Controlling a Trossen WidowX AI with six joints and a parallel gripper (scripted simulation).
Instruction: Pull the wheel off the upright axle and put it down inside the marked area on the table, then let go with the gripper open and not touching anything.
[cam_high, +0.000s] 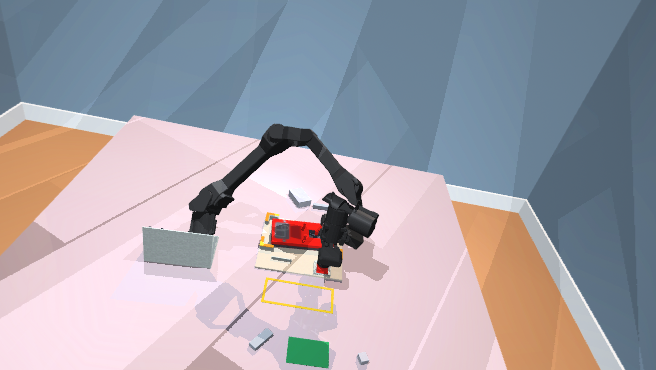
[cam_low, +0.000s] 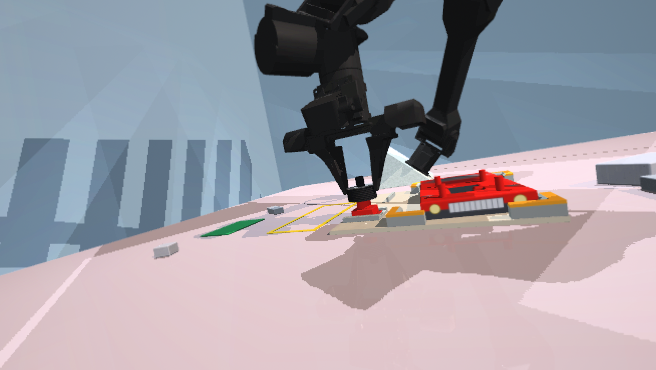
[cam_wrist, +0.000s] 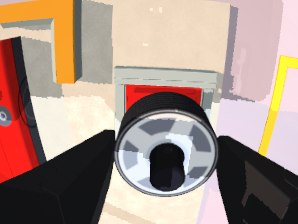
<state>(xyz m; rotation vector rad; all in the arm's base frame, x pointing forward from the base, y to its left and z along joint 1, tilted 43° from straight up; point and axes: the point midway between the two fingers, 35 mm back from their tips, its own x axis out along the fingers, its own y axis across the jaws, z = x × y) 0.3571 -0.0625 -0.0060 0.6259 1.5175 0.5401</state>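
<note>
Now: gripper tip right at the black wheel. Round my gripper tip: green patch: 40 mm behind, 270 mm to the right, 40 mm below.
</note>
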